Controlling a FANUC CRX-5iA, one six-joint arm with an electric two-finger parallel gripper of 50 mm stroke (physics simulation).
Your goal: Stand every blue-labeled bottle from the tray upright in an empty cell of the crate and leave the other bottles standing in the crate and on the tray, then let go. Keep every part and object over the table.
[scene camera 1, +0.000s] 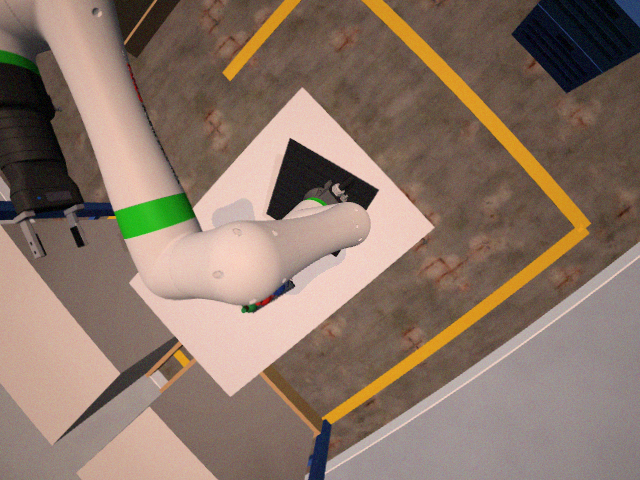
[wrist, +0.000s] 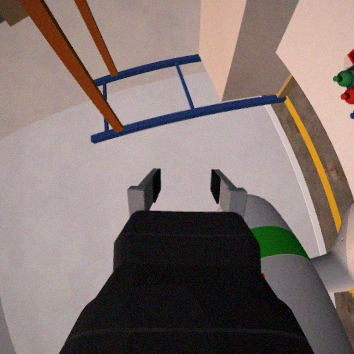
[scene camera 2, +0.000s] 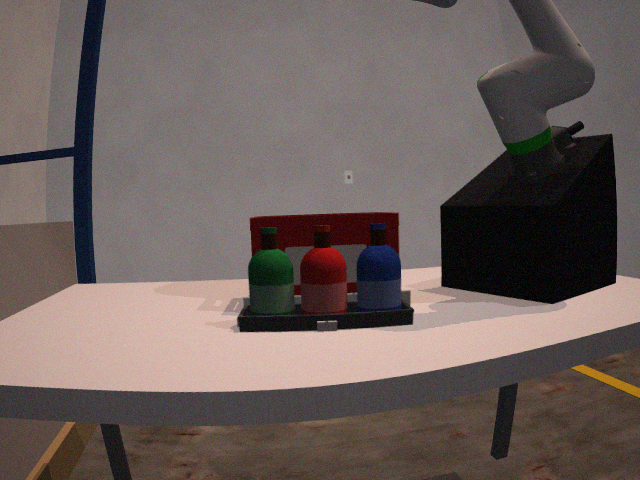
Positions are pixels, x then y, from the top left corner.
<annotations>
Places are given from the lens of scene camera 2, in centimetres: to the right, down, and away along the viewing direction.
blue bottle [scene camera 2: 378, 267]: 9, 4, 78
green bottle [scene camera 2: 270, 271]: -8, 5, 77
red bottle [scene camera 2: 323, 272]: 0, 5, 77
</annotations>
